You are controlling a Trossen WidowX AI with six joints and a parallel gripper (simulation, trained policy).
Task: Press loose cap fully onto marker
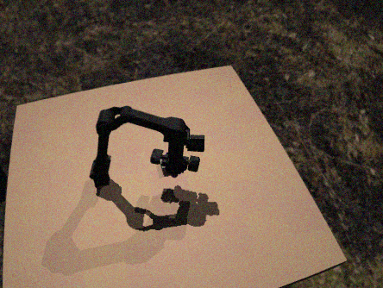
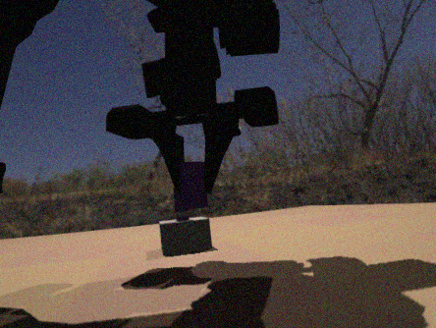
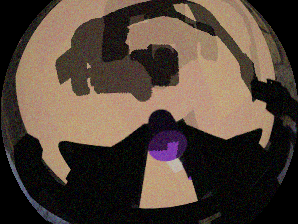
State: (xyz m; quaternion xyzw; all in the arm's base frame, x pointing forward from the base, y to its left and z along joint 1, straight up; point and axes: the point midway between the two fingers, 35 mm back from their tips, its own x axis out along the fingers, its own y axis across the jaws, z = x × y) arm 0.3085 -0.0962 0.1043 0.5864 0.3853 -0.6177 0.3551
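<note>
The pale holder block lies 9 cm to the left of my gripper tip, 5 cm below it and 1 cm behind it. From my gripper tip the other things lie so: purple cap: 1 cm above.
</note>
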